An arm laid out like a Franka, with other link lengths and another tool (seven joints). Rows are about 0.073 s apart.
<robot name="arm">
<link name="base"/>
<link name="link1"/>
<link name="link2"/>
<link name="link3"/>
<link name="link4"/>
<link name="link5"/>
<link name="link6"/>
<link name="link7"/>
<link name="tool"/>
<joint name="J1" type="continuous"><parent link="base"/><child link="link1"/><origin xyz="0 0 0.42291"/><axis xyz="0 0 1"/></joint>
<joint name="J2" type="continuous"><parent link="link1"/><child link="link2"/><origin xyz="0 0 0" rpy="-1.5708 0 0"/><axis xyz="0 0 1"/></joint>
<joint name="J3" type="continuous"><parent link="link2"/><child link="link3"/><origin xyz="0 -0.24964 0" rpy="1.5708 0 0"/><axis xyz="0 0 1"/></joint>
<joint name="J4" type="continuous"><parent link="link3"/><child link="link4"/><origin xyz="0.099 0 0" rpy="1.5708 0 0"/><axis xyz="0 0 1"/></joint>
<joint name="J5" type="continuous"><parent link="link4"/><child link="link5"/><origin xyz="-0.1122 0.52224 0" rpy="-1.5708 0 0"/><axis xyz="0 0 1"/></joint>
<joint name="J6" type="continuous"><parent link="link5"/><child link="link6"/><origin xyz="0 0 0" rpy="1.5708 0 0"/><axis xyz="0 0 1"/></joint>
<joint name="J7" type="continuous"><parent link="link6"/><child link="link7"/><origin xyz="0.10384 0 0" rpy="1.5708 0 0"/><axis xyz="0 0 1"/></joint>
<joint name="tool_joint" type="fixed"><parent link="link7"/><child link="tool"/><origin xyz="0.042 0.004 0.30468" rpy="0.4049 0 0.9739"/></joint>
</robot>
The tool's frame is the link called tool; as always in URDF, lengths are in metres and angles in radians. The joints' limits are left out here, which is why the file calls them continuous.
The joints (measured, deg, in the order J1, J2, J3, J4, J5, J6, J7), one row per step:
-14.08, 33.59, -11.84, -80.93, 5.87, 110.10, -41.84
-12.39, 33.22, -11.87, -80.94, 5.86, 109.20, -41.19
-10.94, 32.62, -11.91, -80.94, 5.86, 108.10, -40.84
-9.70, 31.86, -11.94, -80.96, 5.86, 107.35, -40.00
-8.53, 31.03, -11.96, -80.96, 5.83, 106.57, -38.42
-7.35, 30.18, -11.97, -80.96, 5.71, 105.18, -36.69
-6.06, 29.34, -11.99, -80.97, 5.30, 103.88, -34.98
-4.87, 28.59, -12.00, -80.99, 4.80, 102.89, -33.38
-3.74, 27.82, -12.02, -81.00, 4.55, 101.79, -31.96
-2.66, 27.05, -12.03, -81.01, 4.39, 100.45, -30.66
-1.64, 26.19, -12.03, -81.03, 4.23, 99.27, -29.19
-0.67, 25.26, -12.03, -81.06, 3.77, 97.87, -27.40
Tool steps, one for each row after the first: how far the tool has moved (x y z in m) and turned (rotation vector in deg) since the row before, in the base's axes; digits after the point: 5 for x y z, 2 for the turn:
0.00650, 0.02430, 0.00357, 0.24, 0.48, 1.00
0.00453, 0.02136, 0.00672, 0.28, 0.43, 1.05
0.00535, 0.01744, 0.00952, 0.07, -0.02, 0.36
0.00491, 0.01605, 0.01066, -0.01, -0.05, -0.42
0.00128, 0.01707, 0.00969, 0.11, 0.54, -0.53
0.00101, 0.01707, 0.00953, -0.21, 0.57, -0.31
0.00124, 0.01490, 0.00867, -0.38, 0.39, -0.26
0.00046, 0.01521, 0.00894, -0.14, 0.38, -0.24
-0.00130, 0.01539, 0.00850, 0.01, 0.59, -0.20
-0.00078, 0.01422, 0.00995, -0.07, 0.36, -0.42
-0.00270, 0.01201, 0.01038, -0.36, 0.58, -0.71

